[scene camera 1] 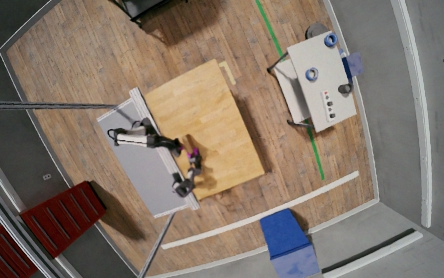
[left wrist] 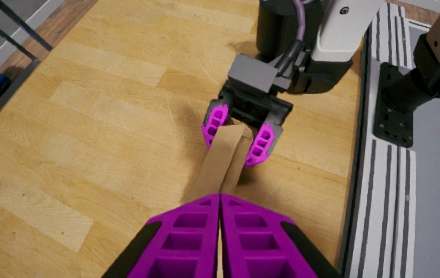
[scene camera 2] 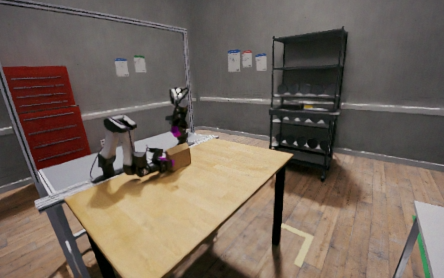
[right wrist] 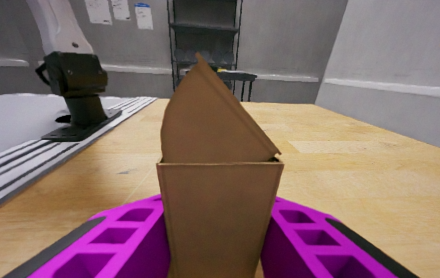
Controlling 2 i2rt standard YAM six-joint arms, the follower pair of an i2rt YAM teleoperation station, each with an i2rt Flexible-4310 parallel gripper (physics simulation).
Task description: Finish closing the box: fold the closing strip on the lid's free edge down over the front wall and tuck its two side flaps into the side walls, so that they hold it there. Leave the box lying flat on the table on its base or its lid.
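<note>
The brown cardboard box (scene camera 2: 180, 156) (left wrist: 217, 159) (right wrist: 220, 240) stands on the wooden table. In the right wrist view a pointed cardboard flap (right wrist: 212, 117) slants up above the box's near end wall. In the left wrist view two long panels meet along the box's top; its lower end is hidden behind the left fingers. My right gripper (scene camera 2: 167, 161) (left wrist: 225, 160) (right wrist: 217, 198) is shut on the box near one end, a finger on each side. My left gripper (scene camera 2: 176, 131) (left wrist: 220, 201) is shut, its fingertips together above the box; I cannot tell whether they touch it.
The box is on the wooden table (scene camera 1: 215, 110) (scene camera 2: 215, 175) near the arms' mounting rail (left wrist: 382, 200). The left arm's base (right wrist: 85, 112) is at the left in the right wrist view. A black shelf rack (scene camera 2: 275, 92) stands beyond the table. A white side table (scene camera 1: 320, 60) stands apart.
</note>
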